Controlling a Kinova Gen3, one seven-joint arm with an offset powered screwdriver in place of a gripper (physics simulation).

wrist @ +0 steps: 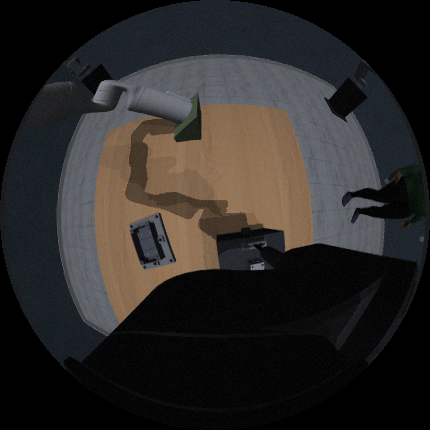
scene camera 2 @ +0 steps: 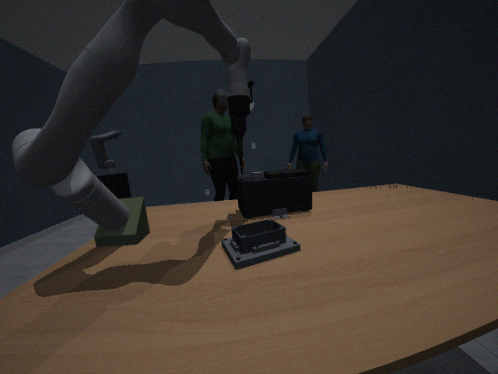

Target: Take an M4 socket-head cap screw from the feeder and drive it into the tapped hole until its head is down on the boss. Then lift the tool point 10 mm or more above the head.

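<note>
My gripper, a black screwdriver [scene camera 2: 242, 171] [wrist: 256, 246], points down with its thin tip at the top of the black feeder [scene camera 2: 276, 196] [wrist: 232, 256], near its left end in the scene view. Whether a screw sits on the tip is too small to tell. In the wrist view the tip is over a small light slot plate on the feeder. The dark open housing [scene camera 2: 258, 239] [wrist: 148, 243] stands on a grey base plate [scene camera 2: 265, 256] [wrist: 168, 250], well apart from the tool. The boss and the tapped hole cannot be made out.
A small grey bracket [scene camera 2: 280, 214] stands at the feeder's front. The arm's green wedge mount [scene camera 2: 138, 220] [wrist: 190, 129] is on the wooden table [scene camera 2: 350, 280] [wrist: 250, 165]. Thin dark bits [scene camera 2: 392, 187] show at the far right. Two people stand beyond the table.
</note>
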